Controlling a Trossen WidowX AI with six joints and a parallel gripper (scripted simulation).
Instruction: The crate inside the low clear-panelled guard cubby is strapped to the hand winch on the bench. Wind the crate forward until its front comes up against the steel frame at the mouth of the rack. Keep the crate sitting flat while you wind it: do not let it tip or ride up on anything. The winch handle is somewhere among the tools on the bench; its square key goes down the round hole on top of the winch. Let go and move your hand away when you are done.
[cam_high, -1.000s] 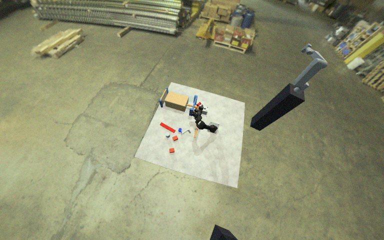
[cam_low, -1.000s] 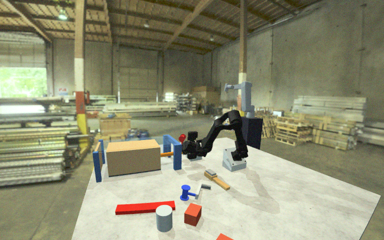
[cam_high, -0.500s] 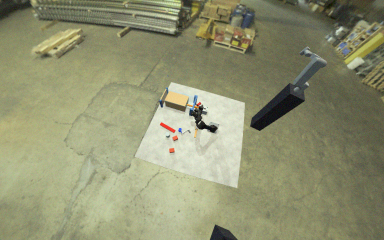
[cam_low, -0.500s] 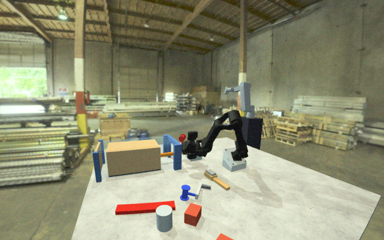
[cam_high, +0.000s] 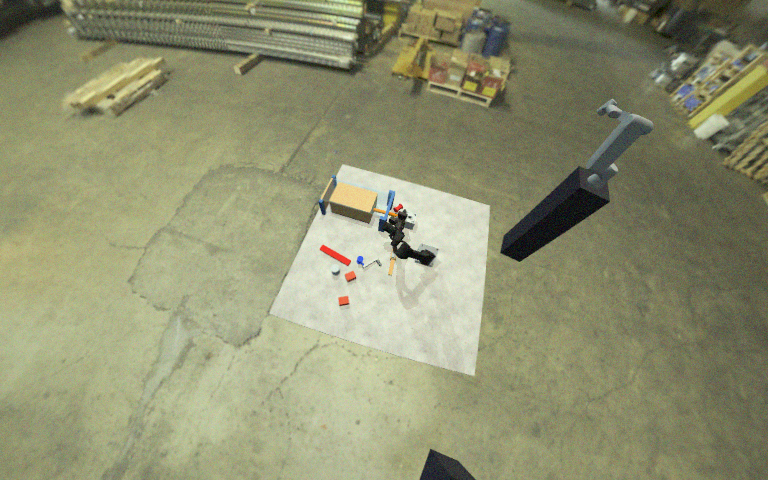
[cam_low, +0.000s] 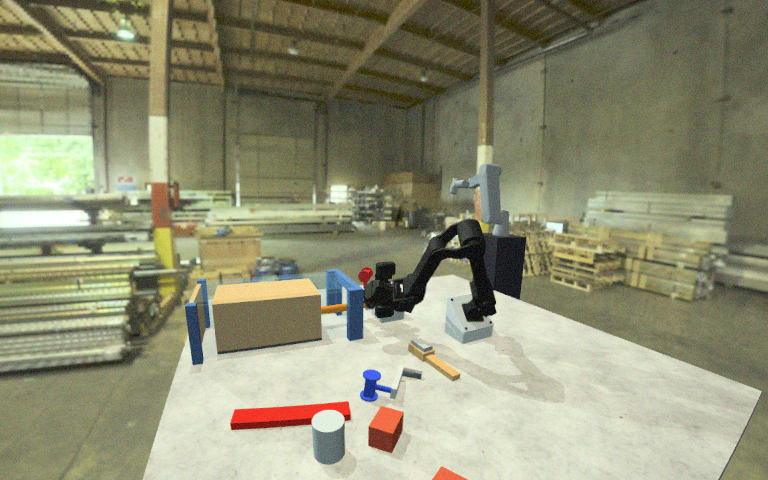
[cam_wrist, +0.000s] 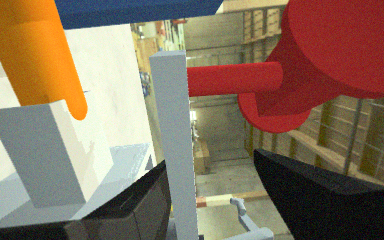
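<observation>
Right now my gripper tip is 5 cm short of the red knob, 2 cm to the right of it and 2 cm below it. The rest, counted from my gripper tip: red-knobbed winch handle (1 cm ahead, 1 cm to the left, 1 cm below); then blue frame (11 cm ahead, 2 cm to the left, 3 cm below); then grey winch (6 cm behind, 2 cm to the right, 10 cm below).
</observation>
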